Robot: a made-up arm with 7 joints.
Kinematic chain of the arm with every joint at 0, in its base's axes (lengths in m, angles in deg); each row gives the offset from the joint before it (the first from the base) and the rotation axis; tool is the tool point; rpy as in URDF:
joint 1: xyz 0 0 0.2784 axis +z
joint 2: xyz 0 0 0 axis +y
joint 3: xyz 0 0 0.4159 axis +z
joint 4: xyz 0.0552 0 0 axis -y
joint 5: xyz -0.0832 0 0.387 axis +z
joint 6: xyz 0 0 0 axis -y
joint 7: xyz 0.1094 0 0 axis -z
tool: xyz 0 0 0 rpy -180 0 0
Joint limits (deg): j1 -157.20..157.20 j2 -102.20..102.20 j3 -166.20..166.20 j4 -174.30..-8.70 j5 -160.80..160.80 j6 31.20..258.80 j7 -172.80..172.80
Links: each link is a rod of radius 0.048 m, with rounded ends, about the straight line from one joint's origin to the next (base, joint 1, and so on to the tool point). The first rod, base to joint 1, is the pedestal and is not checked.
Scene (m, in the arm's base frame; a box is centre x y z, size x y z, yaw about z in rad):
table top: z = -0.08
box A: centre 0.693 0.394 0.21 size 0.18 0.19 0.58 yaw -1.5
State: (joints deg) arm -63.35 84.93 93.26 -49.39 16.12 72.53 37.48
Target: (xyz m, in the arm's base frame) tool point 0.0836 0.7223 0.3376
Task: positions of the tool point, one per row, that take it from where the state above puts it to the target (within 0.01 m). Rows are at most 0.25 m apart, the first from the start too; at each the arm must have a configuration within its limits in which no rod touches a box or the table.
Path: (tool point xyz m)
1: 0.7288 -0.3401 0.5496
2: 0.7020 -0.1459 0.6866
3: 0.6179 0.0481 0.7824
4: 0.4865 0.2202 0.8342
5: 0.3232 0.3547 0.8437
6: 0.3649 0.4004 0.7839
7: 0.3741 0.4825 0.6958
8: 0.3325 0.5815 0.5863
9: 0.2334 0.6706 0.4639
10: 0.0836 0.7223 0.3376

